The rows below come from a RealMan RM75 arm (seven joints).
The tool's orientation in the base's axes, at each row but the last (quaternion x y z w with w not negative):
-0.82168 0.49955 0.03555 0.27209
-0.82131 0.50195 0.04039 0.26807
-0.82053 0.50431 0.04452 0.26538
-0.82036 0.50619 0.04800 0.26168
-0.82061 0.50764 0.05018 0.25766
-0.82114 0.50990 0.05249 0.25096
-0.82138 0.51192 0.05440 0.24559
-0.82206 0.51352 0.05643 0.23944
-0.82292 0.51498 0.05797 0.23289
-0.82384 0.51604 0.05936 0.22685
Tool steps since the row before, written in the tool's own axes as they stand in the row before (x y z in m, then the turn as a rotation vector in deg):
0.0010 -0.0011 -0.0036 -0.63 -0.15 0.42
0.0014 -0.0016 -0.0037 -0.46 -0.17 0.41
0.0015 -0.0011 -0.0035 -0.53 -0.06 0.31
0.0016 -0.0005 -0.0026 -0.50 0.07 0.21
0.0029 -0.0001 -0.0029 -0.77 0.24 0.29
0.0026 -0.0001 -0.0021 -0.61 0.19 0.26
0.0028 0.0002 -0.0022 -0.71 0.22 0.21
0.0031 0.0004 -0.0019 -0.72 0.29 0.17
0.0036 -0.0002 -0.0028 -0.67 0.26 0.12
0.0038 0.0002 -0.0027 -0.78 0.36 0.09
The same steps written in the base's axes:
0.0007 -0.0022 0.0032 -0.10 0.76 -0.09
0.0013 -0.0023 0.0033 0.00 0.63 -0.13
0.0010 -0.0025 0.0029 -0.15 0.60 -0.06
0.0007 -0.0024 0.0019 -0.26 0.48 -0.04
0.0010 -0.0037 0.0015 -0.52 0.67 -0.07
0.0010 -0.0031 0.0010 -0.41 0.55 -0.09
0.0008 -0.0034 0.0009 -0.49 0.60 -0.02
0.0008 -0.0035 0.0005 -0.56 0.56 0.00
0.0014 -0.0041 0.0013 -0.52 0.51 0.03
0.0012 -0.0044 0.0011 -0.66 0.55 0.07

